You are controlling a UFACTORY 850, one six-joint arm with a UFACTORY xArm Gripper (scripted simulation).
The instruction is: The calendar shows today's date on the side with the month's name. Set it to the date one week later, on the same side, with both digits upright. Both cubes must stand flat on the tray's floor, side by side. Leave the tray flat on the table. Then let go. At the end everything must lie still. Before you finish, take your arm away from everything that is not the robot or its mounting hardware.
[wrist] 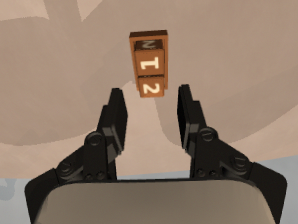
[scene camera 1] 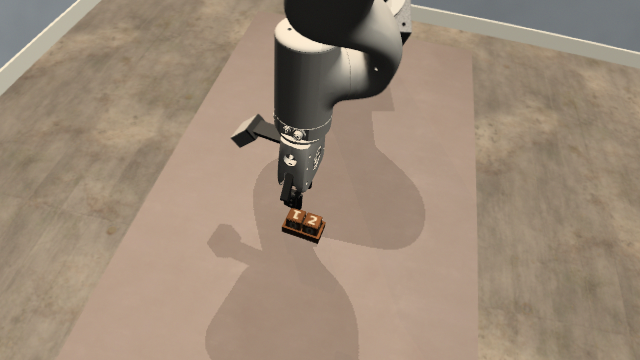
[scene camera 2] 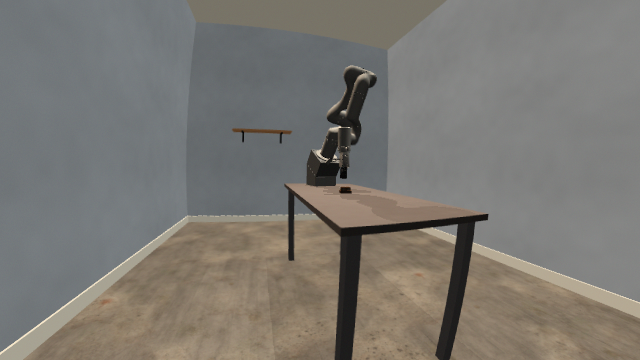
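Observation:
There is my gripper [scene camera 1: 297,195], and I see it from the wrist as well, the same gripper [wrist: 151,99].

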